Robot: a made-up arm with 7 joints.
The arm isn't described. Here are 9 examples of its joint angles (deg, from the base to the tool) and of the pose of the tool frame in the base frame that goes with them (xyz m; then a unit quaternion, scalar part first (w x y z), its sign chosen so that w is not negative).
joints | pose
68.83 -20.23 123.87 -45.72 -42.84 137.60 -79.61 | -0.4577 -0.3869 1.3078 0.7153 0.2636 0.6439 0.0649
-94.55 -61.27 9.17 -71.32 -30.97 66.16 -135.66 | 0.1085 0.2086 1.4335 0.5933 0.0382 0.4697 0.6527
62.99 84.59 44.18 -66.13 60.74 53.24 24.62 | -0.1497 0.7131 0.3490 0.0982 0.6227 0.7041 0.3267
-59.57 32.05 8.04 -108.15 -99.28 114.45 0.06 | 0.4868 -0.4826 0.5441 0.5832 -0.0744 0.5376 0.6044
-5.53 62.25 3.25 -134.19 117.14 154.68 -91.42 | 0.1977 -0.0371 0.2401 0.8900 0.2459 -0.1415 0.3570
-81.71 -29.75 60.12 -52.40 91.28 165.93 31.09 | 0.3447 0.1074 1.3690 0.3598 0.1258 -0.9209 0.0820
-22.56 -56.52 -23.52 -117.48 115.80 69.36 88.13 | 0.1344 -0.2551 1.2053 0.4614 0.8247 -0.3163 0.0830
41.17 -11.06 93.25 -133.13 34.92 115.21 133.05 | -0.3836 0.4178 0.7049 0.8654 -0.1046 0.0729 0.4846
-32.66 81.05 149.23 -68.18 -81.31 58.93 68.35 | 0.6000 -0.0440 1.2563 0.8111 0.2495 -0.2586 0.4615
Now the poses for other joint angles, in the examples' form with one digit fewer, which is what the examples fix.
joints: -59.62 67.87 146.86 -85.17 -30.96 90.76 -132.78
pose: 0.364 -0.009 1.364 0.682 0.346 0.237 -0.599
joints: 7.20 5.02 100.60 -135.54 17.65 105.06 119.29
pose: -0.158 0.543 0.696 0.846 -0.155 0.167 0.482
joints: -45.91 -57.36 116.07 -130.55 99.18 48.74 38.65
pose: 0.208 0.440 0.409 0.708 0.347 0.525 0.321
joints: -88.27 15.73 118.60 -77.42 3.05 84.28 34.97
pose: 0.553 0.162 1.254 0.771 0.183 -0.205 0.574
